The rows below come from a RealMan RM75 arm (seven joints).
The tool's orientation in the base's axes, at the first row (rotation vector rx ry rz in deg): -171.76 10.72 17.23
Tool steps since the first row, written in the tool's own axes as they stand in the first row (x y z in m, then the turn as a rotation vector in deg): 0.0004 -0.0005 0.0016 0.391 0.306 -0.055; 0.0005 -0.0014 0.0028 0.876 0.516 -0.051; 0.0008 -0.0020 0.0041 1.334 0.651 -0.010; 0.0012 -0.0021 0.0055 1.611 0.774 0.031; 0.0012 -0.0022 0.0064 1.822 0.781 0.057; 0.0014 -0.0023 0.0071 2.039 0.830 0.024; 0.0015 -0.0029 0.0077 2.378 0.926 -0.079; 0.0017 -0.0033 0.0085 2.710 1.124 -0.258; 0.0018 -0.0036 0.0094 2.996 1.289 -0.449; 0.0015 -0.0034 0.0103 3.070 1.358 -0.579
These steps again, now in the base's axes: 0.0002 0.0007 -0.0016 0.349 -0.352 -0.060; 0.0001 0.0017 -0.0027 0.792 -0.612 -0.186; 0.0003 0.0024 -0.0039 1.212 -0.790 -0.335; 0.0004 0.0027 -0.0054 1.457 -0.936 -0.445; 0.0003 0.0029 -0.0062 1.656 -0.963 -0.514; 0.0003 0.0031 -0.0069 1.867 -1.039 -0.532; 0.0004 0.0037 -0.0075 2.203 -1.185 -0.511; 0.0005 0.0042 -0.0083 2.533 -1.441 -0.427; 0.0005 0.0046 -0.0091 2.825 -1.660 -0.318; 0.0000 0.0046 -0.0100 2.912 -1.754 -0.214
